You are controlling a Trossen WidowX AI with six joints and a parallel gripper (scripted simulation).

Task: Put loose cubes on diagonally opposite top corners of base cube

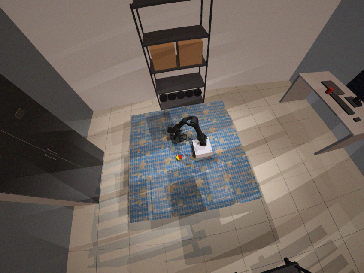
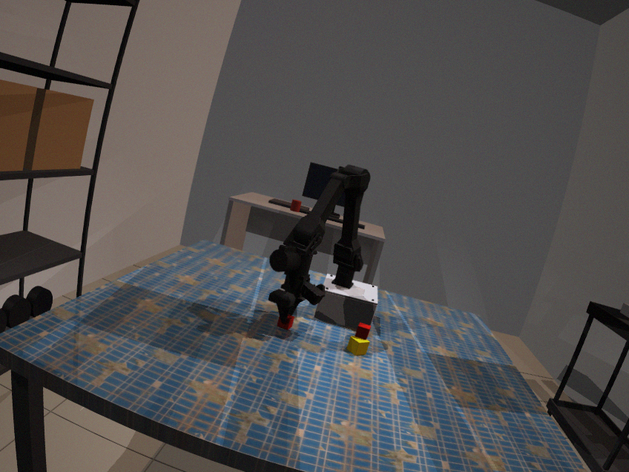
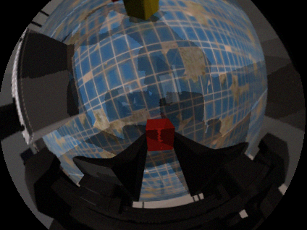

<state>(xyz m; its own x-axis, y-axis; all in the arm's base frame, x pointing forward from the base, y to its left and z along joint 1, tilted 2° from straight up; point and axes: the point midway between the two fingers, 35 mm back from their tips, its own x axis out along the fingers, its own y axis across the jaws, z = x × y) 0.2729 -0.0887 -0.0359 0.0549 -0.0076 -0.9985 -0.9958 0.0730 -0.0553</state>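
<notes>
Right now my gripper tip is 22 cm to the right of the yellow cube.
</notes>
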